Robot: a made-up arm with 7 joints.
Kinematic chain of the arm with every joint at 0, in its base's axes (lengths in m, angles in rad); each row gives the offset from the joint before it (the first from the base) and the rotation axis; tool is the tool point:
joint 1: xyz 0 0 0.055 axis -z
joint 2: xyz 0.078 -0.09 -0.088 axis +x
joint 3: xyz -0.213 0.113 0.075 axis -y
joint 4: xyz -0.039 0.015 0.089 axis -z
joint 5: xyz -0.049 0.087 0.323 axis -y
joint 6: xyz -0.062 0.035 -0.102 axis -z
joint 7: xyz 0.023 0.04 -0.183 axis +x
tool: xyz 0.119 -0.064 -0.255
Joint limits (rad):
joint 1: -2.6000..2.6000
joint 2: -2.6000..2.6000
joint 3: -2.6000..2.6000
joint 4: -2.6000..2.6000
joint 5: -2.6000..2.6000
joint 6: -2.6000..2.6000
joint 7: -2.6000..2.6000
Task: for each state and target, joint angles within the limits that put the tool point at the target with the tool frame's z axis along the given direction. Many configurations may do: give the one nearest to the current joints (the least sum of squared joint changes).
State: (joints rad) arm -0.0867 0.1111 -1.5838 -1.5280 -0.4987 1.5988 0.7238
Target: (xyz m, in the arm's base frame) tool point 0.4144 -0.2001 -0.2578 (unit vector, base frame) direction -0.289 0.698 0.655
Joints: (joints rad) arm -0.7515 0.3207 -1.4951 -1.9638 -1.1398 1.4760 -0.1324
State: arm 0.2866 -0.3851 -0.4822 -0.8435 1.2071 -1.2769 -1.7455
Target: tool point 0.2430 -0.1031 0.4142 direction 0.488 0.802 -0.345
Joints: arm 0.9755 -0.0646 -0.6773 -0.4944 1.3753 -0.4515 -1.9736
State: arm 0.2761 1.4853 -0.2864 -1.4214 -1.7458 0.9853 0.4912
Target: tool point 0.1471 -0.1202 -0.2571 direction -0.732 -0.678 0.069
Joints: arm 0.6815 2.1532 -0.4010 -2.3764 -1.0603 1.0479 0.2644
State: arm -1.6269 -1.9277 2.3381 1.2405 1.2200 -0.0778 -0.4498
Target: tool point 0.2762 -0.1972 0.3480 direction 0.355 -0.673 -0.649
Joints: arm -1.7486 -2.1745 2.6000 1.5200 1.4729 0.2088 -0.8678
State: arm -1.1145 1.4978 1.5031 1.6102 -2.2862 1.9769 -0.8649
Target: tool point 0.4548 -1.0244 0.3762 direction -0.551 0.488 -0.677
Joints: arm -1.0581 1.6154 0.8880 2.0323 -2.1152 2.6000 -0.0881
